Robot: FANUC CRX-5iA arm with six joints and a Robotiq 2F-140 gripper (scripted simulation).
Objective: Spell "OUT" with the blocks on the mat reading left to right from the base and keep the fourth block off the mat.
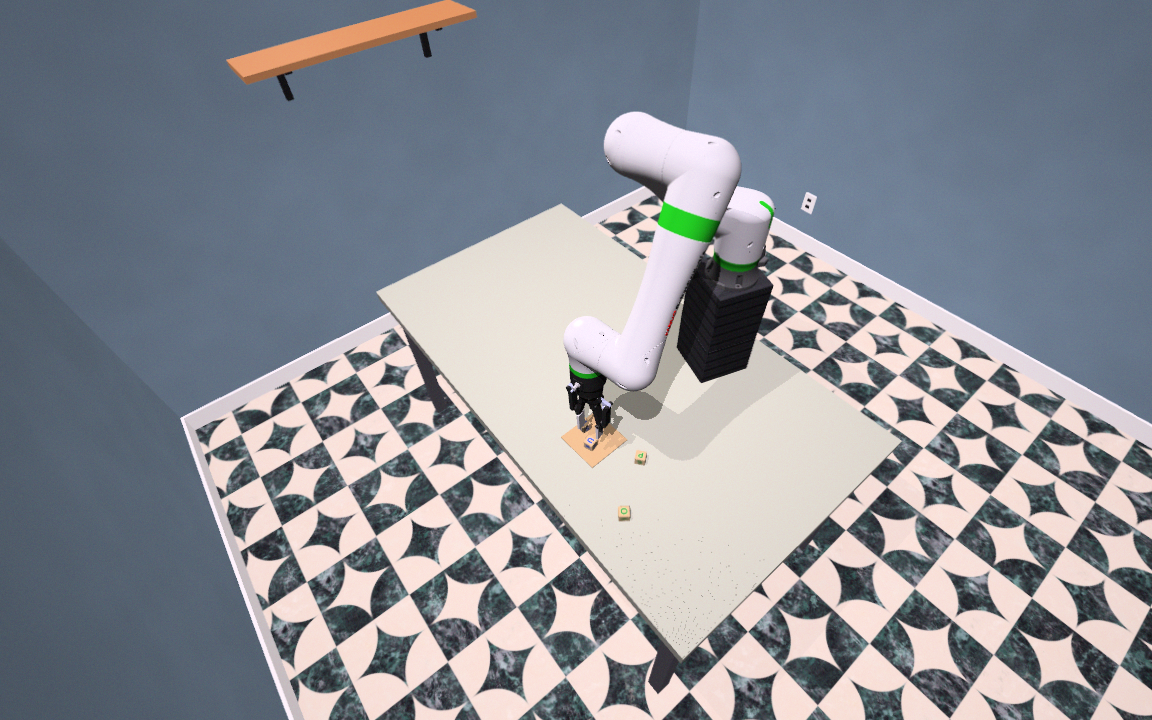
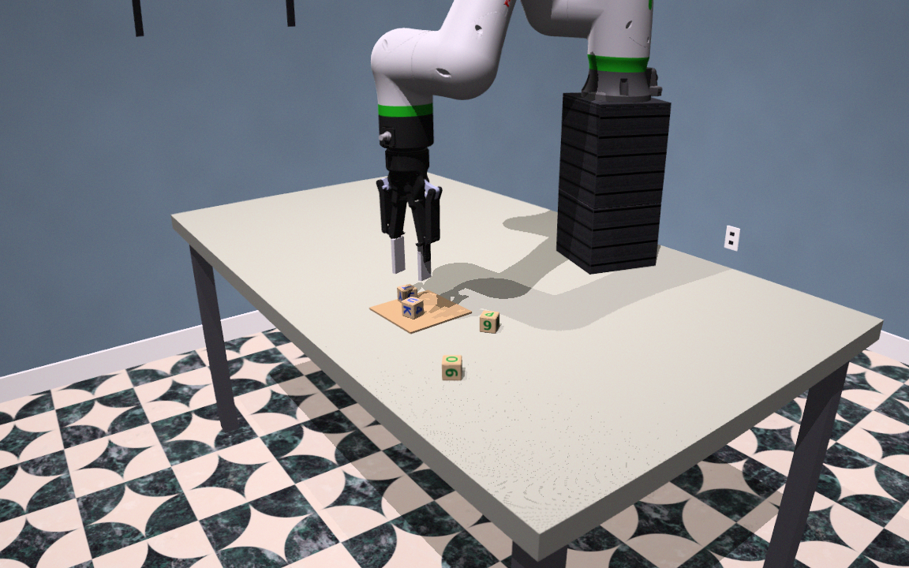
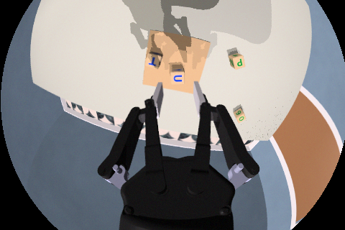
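My gripper is now 11 cm above the tan mat, 3 cm past it and 1 cm to the left of it. From my hand the other things lie so: wooden block 21 cm to the left, 11 cm ahead, 10 cm below.
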